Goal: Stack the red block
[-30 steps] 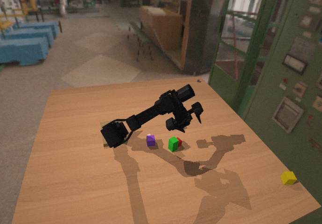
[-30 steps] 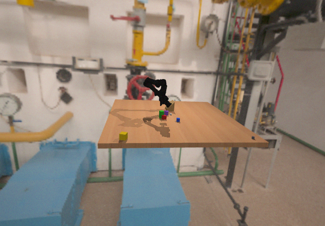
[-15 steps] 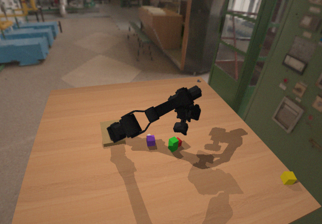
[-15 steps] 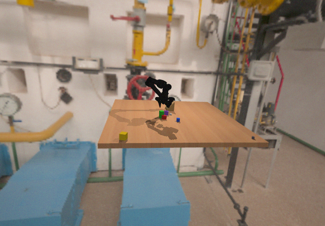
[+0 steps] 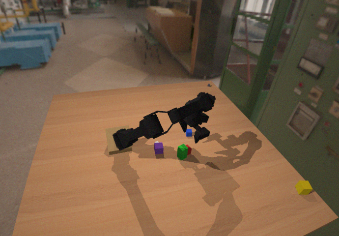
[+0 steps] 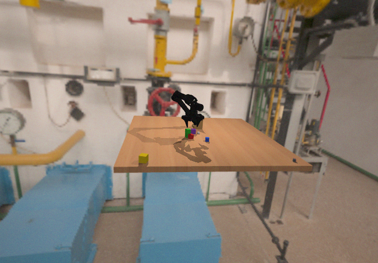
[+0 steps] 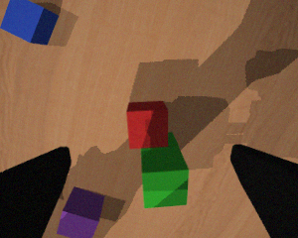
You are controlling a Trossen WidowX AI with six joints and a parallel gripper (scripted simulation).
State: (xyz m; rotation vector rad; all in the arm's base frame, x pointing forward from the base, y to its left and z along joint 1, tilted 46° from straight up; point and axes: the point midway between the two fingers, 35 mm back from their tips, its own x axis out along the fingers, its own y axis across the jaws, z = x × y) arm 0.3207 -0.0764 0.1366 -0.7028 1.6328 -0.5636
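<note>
Now: the red block 90 mm below my gripper tip and 10 mm behind it. Also, from my gripper tip: blue block: 120 mm to the left, 90 mm below, 70 mm ahead; then green block: 50 mm below, 50 mm behind, 20 mm to the right; then purple block: 140 mm behind, 80 mm below, 60 mm to the left.
</note>
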